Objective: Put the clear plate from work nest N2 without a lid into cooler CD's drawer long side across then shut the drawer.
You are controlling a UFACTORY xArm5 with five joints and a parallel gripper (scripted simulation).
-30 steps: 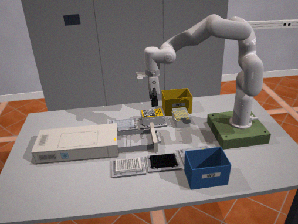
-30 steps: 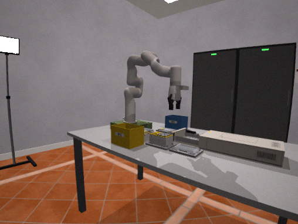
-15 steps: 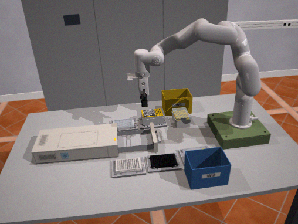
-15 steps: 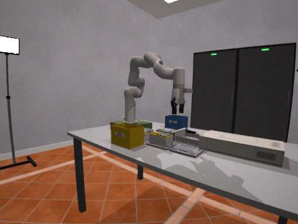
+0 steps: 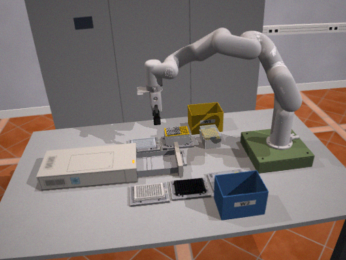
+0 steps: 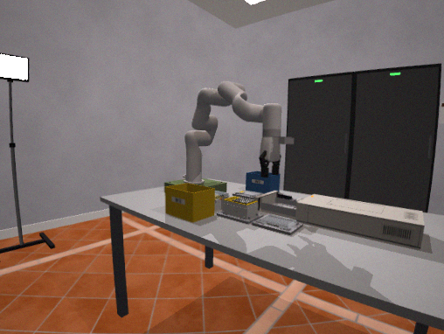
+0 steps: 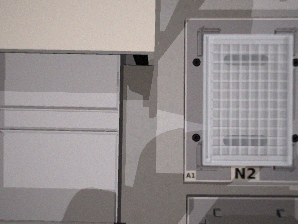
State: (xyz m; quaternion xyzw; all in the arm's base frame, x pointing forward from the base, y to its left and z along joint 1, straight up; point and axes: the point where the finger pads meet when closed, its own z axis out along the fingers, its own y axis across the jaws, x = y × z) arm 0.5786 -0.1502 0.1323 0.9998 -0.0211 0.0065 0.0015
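Now: hand 170 mm above the clear plate, 70 mm short of it and 60 mm to the left of it. From my hand the other things lie so: beige cooler CD (190 mm ahead, 150 mm below, 120 mm to the left); then yellow tip box (140 mm below, 110 mm behind, 60 mm to the right); then drawer (150 mm below, 130 mm to the left, 40 mm ahead).
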